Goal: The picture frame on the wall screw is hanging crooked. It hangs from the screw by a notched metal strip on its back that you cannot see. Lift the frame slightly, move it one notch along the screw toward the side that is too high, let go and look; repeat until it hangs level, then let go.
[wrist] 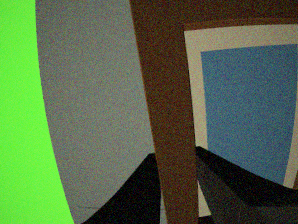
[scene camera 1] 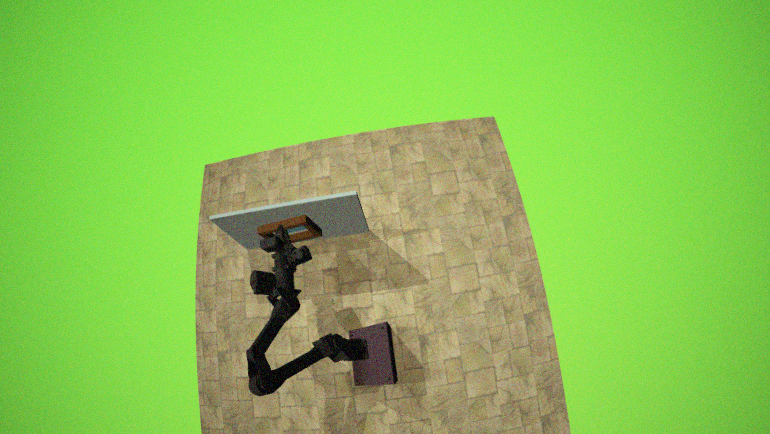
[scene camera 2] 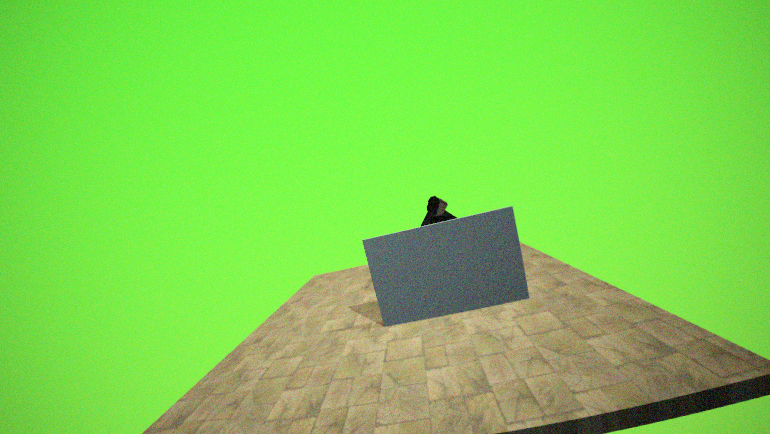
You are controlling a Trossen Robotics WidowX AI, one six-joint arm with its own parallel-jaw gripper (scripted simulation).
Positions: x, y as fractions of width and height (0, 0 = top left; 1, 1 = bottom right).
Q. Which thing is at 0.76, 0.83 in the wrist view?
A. The gripper.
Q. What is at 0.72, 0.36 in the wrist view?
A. A picture frame.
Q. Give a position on a wall panel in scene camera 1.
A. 0.44, 0.49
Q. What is the gripper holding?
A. A picture frame.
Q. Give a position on a wall panel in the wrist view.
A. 0.32, 0.44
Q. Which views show the picture frame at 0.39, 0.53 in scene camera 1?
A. The wrist view and scene camera 1 only.
